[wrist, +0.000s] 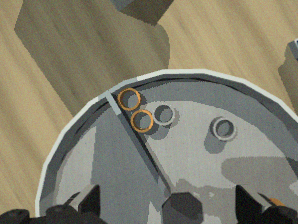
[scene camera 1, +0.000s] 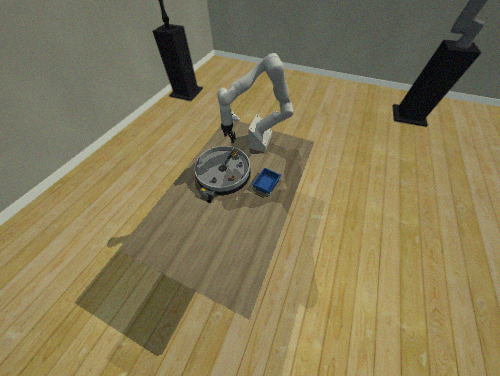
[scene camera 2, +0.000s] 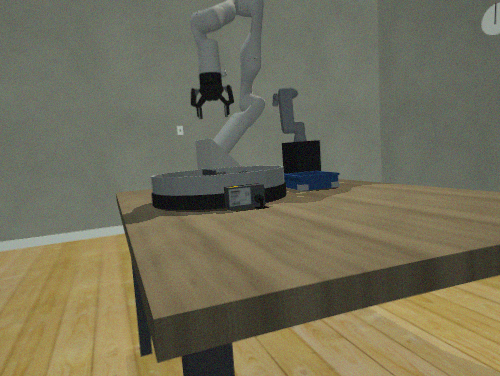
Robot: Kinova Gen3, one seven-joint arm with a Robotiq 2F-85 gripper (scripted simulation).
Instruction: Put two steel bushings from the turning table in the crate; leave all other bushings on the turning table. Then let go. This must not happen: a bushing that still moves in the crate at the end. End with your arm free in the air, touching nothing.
In view: my gripper [scene camera 2: 213,117] and a blue crate [scene camera 2: 310,180].
My gripper is seen too in the wrist view [wrist: 167,200].
